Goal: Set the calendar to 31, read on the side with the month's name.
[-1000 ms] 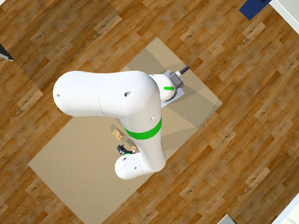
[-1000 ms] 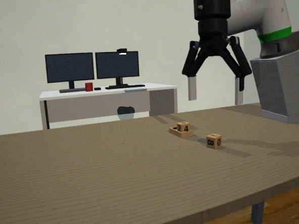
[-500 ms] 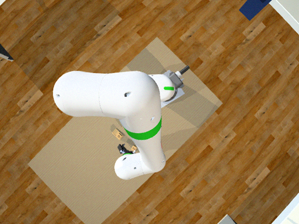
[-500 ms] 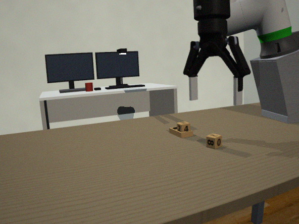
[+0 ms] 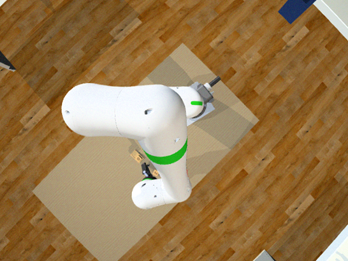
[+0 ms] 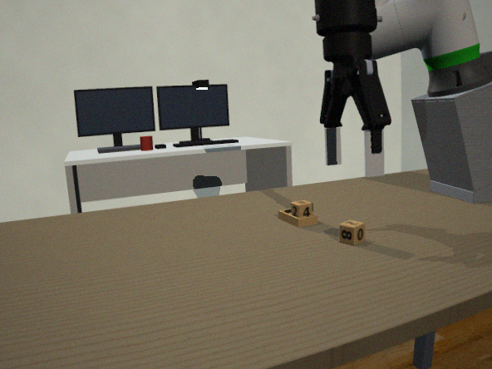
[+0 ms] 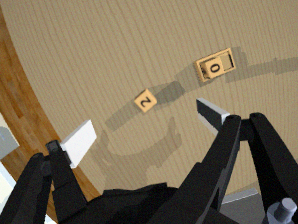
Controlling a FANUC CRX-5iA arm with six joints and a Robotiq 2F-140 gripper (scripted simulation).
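The wooden number cube lies 110 mm below my hand. Round my hand: small wooden tray 160 mm to the right, 120 mm below, 30 mm ahead.
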